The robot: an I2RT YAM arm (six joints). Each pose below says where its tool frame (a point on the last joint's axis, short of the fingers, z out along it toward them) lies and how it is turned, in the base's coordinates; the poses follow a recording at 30 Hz.
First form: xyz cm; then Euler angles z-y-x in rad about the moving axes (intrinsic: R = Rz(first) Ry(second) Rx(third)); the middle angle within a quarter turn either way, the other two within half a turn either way.
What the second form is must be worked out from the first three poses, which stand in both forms.
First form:
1: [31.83 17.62 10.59 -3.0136 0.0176 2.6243]
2: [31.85 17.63 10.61 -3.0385 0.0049 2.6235]
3: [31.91 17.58 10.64 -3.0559 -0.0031 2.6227]
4: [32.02 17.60 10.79 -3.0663 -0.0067 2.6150]
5: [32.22 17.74 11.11 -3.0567 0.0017 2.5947]
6: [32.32 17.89 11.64 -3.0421 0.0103 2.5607]
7: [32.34 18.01 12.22 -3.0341 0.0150 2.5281]
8: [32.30 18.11 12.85 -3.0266 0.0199 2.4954]
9: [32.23 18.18 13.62 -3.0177 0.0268 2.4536]
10: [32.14 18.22 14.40 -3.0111 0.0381 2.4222]
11: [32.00 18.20 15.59 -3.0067 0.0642 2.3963]
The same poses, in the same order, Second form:
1: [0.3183 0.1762 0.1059 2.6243 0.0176 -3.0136]
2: [0.3185 0.1763 0.1061 2.6235 0.0049 -3.0385]
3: [0.3191 0.1758 0.1064 2.6227 -0.0031 -3.0559]
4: [0.3202 0.1760 0.1079 2.6150 -0.0067 -3.0663]
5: [0.3222 0.1774 0.1111 2.5947 0.0017 -3.0567]
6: [0.3232 0.1789 0.1164 2.5607 0.0103 -3.0421]
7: [0.3234 0.1801 0.1222 2.5281 0.0150 -3.0341]
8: [0.3230 0.1811 0.1285 2.4954 0.0199 -3.0266]
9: [0.3223 0.1818 0.1362 2.4536 0.0268 -3.0177]
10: [0.3214 0.1822 0.1440 2.4222 0.0381 -3.0111]
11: [0.3200 0.1820 0.1559 2.3963 0.0642 -3.0067]
